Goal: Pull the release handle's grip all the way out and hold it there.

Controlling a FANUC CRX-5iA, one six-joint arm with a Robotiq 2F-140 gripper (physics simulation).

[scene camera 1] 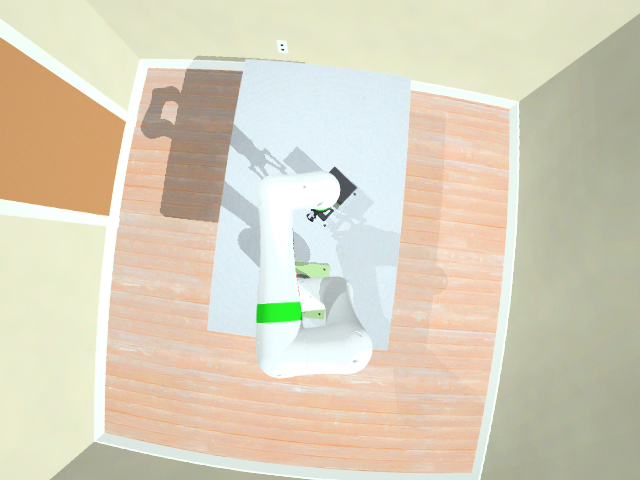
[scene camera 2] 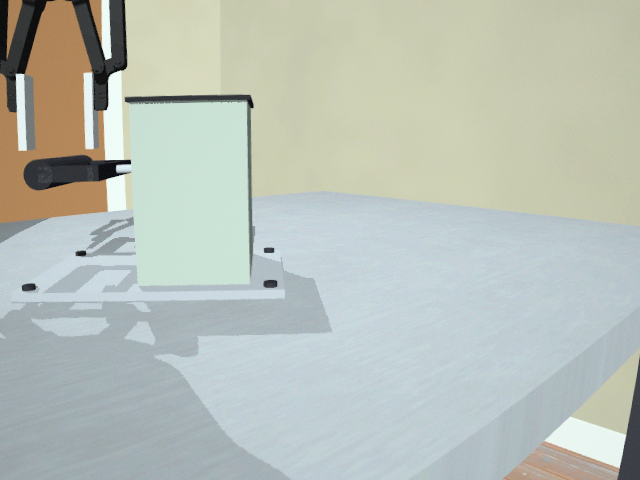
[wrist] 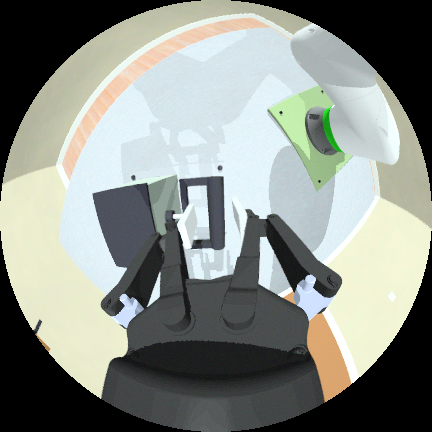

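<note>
The release handle is a black frame with a thick round grip bar. A light rod joins it to the side of a pale green box with a black lid. A short length of rod shows between box and handle. My gripper is partly open and empty, pointing down. In scene camera 2 its pale fingertips hang a little above the handle. In the wrist view the grip bar lies between the two fingers in outline. Scene camera 1 mostly hides the handle under the arm.
The box stands on a pale base plate with black bolts at its corners, on the grey table. The white arm reaches over the table from its green mounting plate. The lidded box is close beside one finger.
</note>
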